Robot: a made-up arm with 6 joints.
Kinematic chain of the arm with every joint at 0, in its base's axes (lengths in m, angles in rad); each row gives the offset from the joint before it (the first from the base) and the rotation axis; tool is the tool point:
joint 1: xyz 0 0 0.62 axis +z
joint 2: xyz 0.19 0 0 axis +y
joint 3: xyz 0 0 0.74 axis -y
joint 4: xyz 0 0 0.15 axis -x
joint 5: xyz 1.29 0 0 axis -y
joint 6: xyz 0.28 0 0 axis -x
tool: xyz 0 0 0
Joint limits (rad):
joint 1: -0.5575..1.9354
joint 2: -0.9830..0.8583
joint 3: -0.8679..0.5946
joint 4: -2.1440..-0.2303
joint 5: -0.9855..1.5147
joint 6: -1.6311..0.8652
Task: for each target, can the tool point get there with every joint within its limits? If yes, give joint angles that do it. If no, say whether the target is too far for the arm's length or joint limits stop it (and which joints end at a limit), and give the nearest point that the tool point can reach.
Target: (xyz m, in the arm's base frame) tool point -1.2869 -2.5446 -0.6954
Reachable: no: too far | nearest point 0.4124 -0.5783 -0.2420 | short by 2.638 m
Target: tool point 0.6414 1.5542 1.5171
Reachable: yes | joints 1.0739 -0.0343 -0.0479 -1.7280 -0.6949 0.4701
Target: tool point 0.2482 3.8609 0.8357
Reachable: no: too far | nearest point 0.1484 2.3091 0.8983 | short by 1.556 m
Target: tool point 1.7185 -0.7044 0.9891
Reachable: yes | joints -0.2901 0.3992 -0.0760 -0.7447 1.3114 0.3615
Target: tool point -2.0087 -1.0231 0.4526
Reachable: no: joint limits stop it (at a limit: joint 1, joint 2, joint 3, joint 5) | nearest point -0.4045 0.4648 -0.3317 | short by 2.324 m
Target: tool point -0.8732 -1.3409 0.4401
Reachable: no: joint limits stop it (at a limit: joint 1, joint 2, joint 3, joint 5) | nearest point 0.3522 -0.5128 -0.1897 | short by 1.607 m
